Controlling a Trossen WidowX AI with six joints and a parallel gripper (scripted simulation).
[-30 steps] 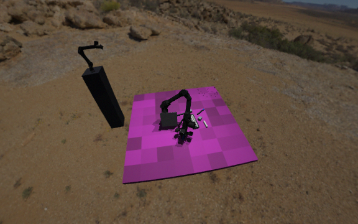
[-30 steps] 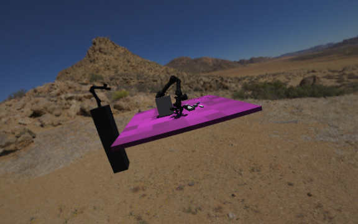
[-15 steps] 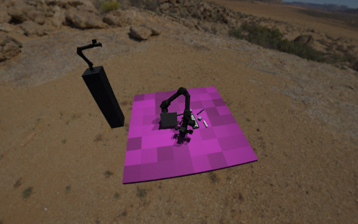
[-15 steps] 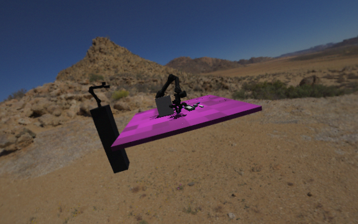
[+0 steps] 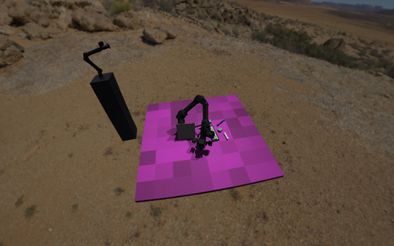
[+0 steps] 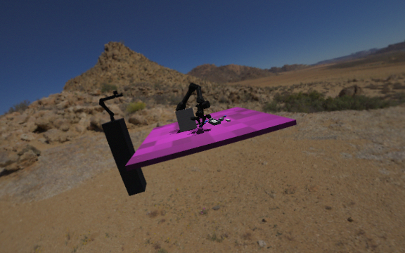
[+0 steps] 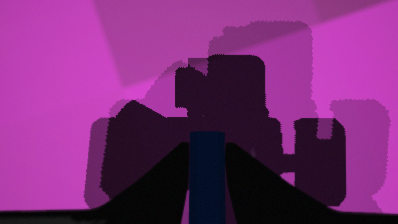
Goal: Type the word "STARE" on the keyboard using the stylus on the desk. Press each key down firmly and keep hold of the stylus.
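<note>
Now: gripper tip 3 cm short of the blue hexagonal stylus, 6 cm to the right of it and 1 cm below it. Round my gripper tip: white cylinder 31 cm ahead, 14 cm to the left, 4 cm below; then grey block 27 cm ahead, 23 cm to the left, 4 cm below.
</note>
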